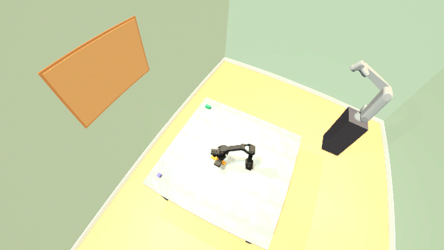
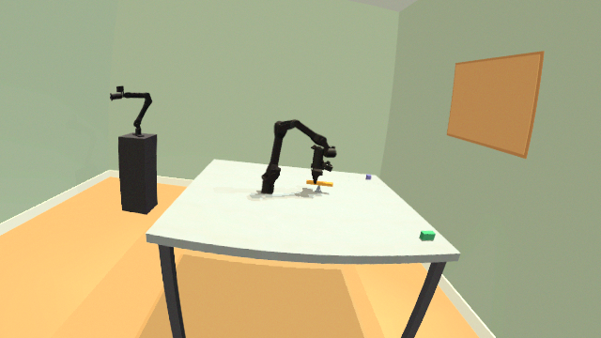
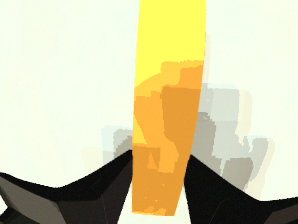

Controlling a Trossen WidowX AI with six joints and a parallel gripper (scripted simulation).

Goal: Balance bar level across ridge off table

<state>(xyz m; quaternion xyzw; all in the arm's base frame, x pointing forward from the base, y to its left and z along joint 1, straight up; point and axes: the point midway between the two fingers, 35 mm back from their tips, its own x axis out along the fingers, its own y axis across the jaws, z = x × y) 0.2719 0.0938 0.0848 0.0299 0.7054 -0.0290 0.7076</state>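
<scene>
Now: the orange-yellow bar 30 mm ahead of my gripper tip. Round my gripper tip: green block (470 mm ahead, 590 mm to the right, 30 mm below); then small purple block (470 mm ahead, 410 mm to the left, 30 mm below).
</scene>
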